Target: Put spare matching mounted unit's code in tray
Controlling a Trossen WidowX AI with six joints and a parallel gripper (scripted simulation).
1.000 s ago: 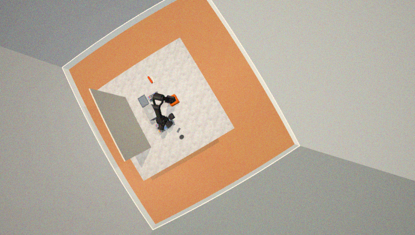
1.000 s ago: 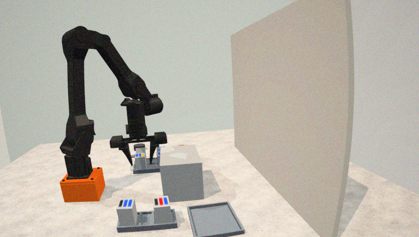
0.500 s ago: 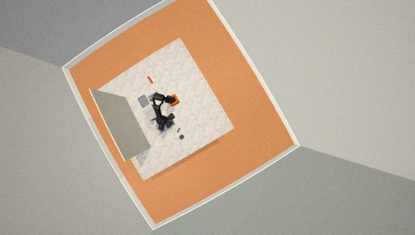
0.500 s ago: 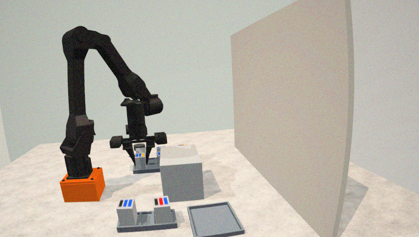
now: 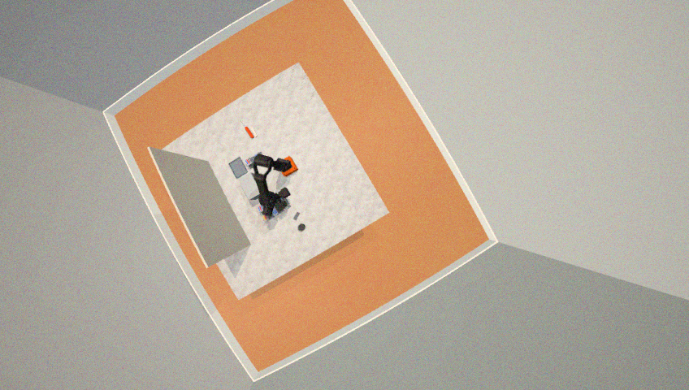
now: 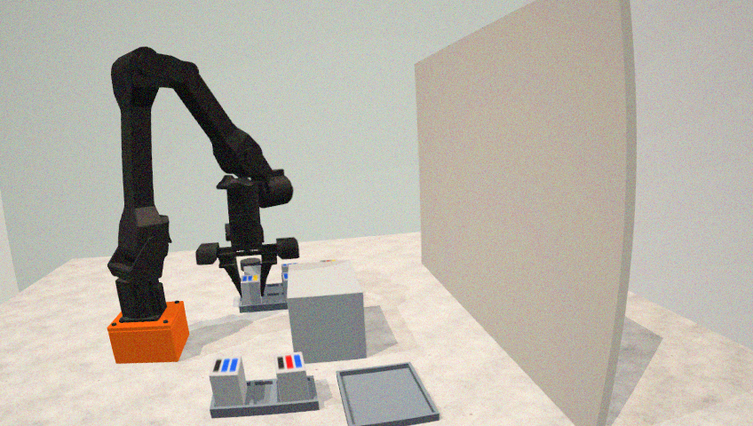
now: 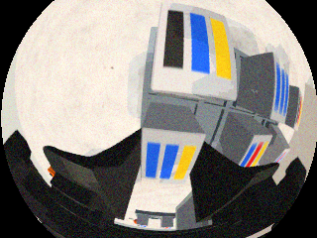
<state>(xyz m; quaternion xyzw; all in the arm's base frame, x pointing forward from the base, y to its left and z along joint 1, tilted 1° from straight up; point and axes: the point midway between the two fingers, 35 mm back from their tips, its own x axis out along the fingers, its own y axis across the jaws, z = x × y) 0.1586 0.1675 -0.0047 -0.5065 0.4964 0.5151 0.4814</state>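
Now: the grey tray 350 mm to the right of my gripper tip, 170 mm ahead of it and 20 mm below it. Also, from my gripper tip: black puck 250 mm to the left, 20 mm behind, 10 mm below; mounted unit 150 mm to the right, 120 mm ahead, 30 mm above; rack 80 mm ahead, 30 mm to the left, 10 mm below.
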